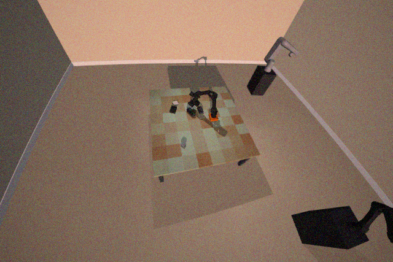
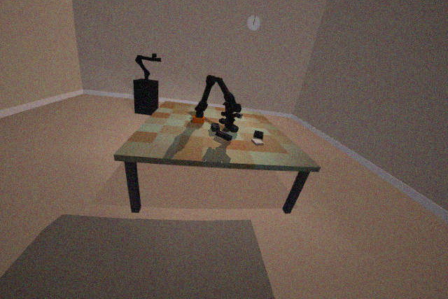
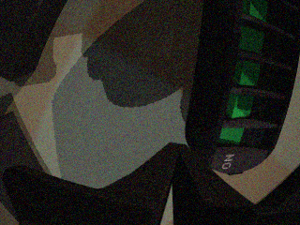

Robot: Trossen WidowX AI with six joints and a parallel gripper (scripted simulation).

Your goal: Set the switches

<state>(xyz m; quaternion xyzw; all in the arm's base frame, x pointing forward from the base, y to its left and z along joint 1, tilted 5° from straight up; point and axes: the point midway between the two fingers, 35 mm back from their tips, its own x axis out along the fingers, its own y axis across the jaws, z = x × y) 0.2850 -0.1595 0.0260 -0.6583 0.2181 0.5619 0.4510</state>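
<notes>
The dark bar is 6 cm behind my gripper tip, 12 cm to the right of it and 3 cm below it. Also, from my gripper tip: grey part (15 cm ahead, 56 cm to the left, 4 cm below); white piece (22 cm ahead, 12 cm to the right, 4 cm below); black box (26 cm ahead, 1 cm to the left, 4 cm below).
</notes>
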